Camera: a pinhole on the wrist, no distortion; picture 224 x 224 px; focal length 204.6 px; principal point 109.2 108.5 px. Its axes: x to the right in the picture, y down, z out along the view. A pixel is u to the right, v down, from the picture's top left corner.
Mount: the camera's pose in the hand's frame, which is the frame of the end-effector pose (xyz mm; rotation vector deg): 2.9 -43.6 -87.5 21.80 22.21 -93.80
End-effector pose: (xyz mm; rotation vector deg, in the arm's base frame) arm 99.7 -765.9 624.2 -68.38 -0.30 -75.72
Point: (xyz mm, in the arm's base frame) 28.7 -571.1 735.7
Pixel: 119.4 33.3
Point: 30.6 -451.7 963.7
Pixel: 139.7 95.6
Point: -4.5 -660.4 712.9
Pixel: 158.9 45.4
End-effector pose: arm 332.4 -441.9 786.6 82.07 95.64 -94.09
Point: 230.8 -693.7 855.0
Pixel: 27.1 28.2
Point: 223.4 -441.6 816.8
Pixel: 107.0 135.8
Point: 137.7 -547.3 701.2
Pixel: 41.2 187.9
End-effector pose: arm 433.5 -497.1 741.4 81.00 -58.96 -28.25
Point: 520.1 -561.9 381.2
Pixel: outside the picture
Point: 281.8 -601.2 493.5
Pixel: 114.2 73.6
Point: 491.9 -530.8 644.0
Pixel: 162.0 173.0
